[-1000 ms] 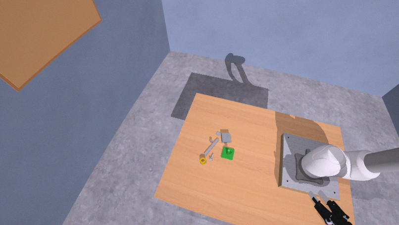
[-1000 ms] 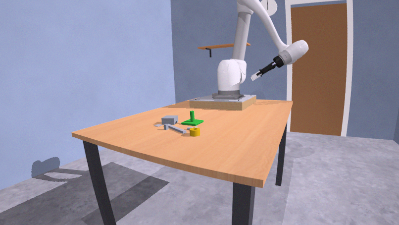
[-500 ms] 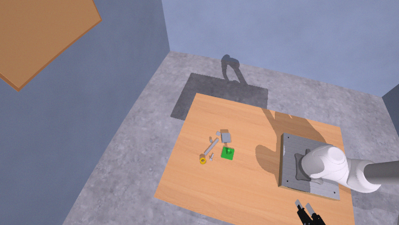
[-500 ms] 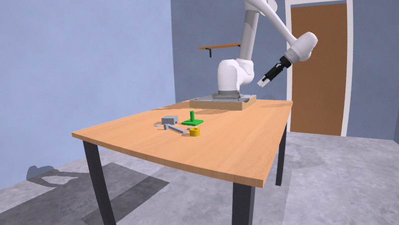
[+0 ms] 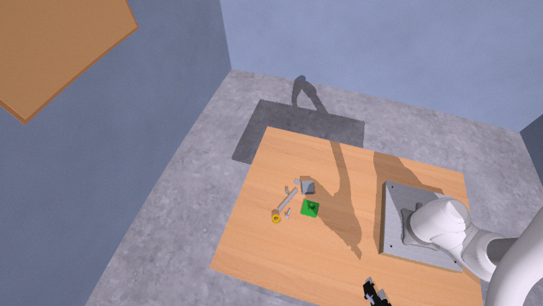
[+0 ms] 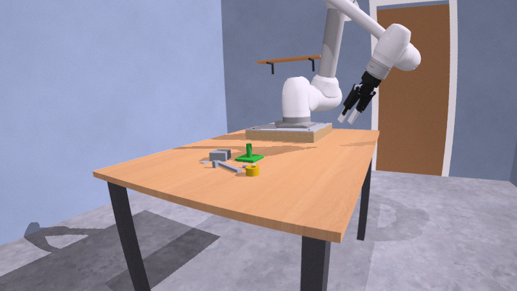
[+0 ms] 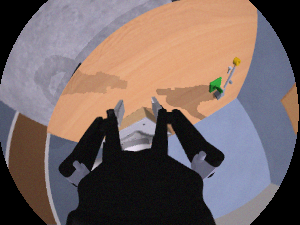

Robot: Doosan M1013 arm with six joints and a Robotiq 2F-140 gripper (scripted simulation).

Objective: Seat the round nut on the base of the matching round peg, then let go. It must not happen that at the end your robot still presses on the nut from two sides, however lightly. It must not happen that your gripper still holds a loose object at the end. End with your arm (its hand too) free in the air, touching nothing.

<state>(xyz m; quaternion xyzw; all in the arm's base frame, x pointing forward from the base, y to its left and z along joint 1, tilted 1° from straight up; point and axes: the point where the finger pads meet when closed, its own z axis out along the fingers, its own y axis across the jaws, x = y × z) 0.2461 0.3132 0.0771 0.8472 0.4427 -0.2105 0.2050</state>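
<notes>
The grey block is 430 mm to the right of my hand, 330 mm ahead of it and 120 mm below it. From my hand the other things lie so: grey bar: 420 mm ahead, 340 mm to the right, 130 mm below.
</notes>
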